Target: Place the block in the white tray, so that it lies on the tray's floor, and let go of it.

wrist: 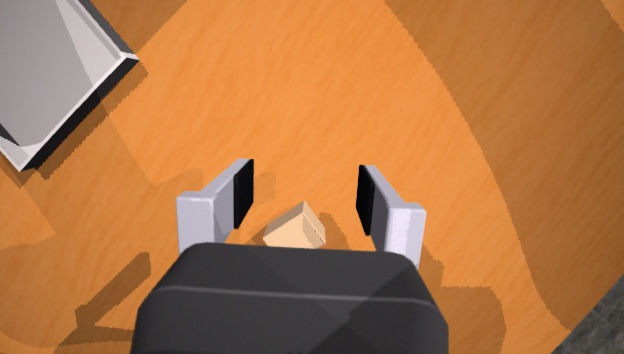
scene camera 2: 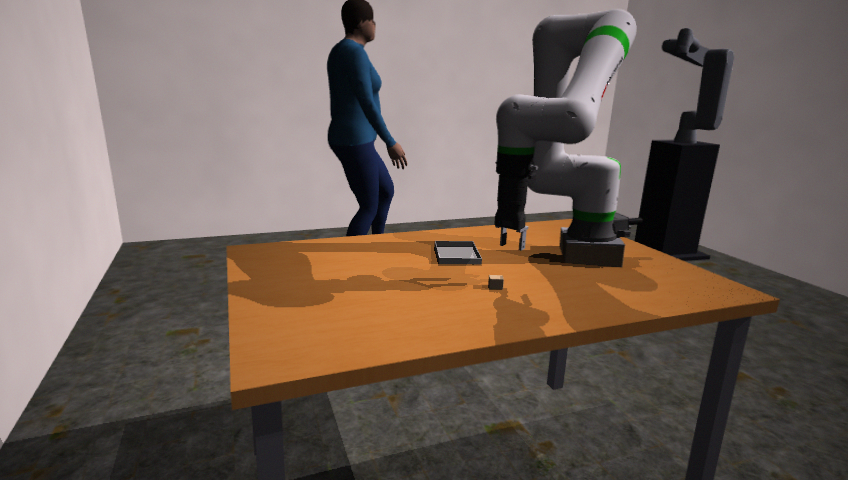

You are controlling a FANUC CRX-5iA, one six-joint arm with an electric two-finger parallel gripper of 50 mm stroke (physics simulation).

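Places are measured from the arm's base along level axes (x down, y ahead, z right), in millimetres.
Pixels of known places: gripper, between the fingertips: [wrist: 305, 183] [scene camera 2: 512, 247]; arm's base, origin of its link: [scene camera 2: 591, 235].
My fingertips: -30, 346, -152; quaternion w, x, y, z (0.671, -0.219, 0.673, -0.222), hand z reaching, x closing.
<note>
Ahead of a thing's pixels: the offset from my fingertips to its top centre, as dx, dy, dz. Level surfaces: height alone.
A small tan block @(+71, +54, -31) [scene camera 2: 495, 282] [wrist: 295, 231] lies on the table, turned at an angle to the fingers in the wrist view; its near part is hidden by the gripper's body. My gripper [scene camera 2: 512, 237] [wrist: 305, 183] is open and empty, pointing down above the table. In the wrist view the block shows between and below the two fingers, a little nearer the left one. The white tray with dark outer walls @(+81, +73, +239) [scene camera 2: 458, 261] [wrist: 75, 106] stands apart from the block, at the upper left in the wrist view. Its visible floor holds nothing.
The wooden table @(dx +101) [scene camera 2: 333, 339] [wrist: 320, 100] carries the robot's base [scene camera 2: 592, 252] to the right of the tray. A person in a blue top [scene camera 2: 355, 95] stands behind the table. A dark pedestal [scene camera 2: 675, 196] with a grey arm stands at the back right. Shadows cross the table.
</note>
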